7 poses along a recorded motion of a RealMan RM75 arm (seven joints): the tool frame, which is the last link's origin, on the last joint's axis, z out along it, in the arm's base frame.
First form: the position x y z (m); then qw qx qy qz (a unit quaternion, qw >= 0).
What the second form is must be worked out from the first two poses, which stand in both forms.
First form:
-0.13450 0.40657 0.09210 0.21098 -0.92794 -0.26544 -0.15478
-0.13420 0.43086 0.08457 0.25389 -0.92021 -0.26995 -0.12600
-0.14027 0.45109 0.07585 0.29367 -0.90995 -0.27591 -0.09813
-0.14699 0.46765 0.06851 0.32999 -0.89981 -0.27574 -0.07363
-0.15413 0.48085 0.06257 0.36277 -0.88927 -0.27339 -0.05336
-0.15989 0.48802 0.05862 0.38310 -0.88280 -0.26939 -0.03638
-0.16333 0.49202 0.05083 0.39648 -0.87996 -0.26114 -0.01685
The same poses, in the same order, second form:
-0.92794 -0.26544 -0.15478 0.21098 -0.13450 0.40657 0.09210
-0.92021 -0.26995 -0.12600 0.25389 -0.13420 0.43086 0.08457
-0.90995 -0.27591 -0.09813 0.29367 -0.14027 0.45109 0.07585
-0.89981 -0.27574 -0.07363 0.32999 -0.14699 0.46765 0.06851
-0.88927 -0.27339 -0.05336 0.36277 -0.15413 0.48085 0.06257
-0.88280 -0.26939 -0.03638 0.38310 -0.15989 0.48802 0.05862
-0.87996 -0.26114 -0.01685 0.39648 -0.16333 0.49202 0.05083

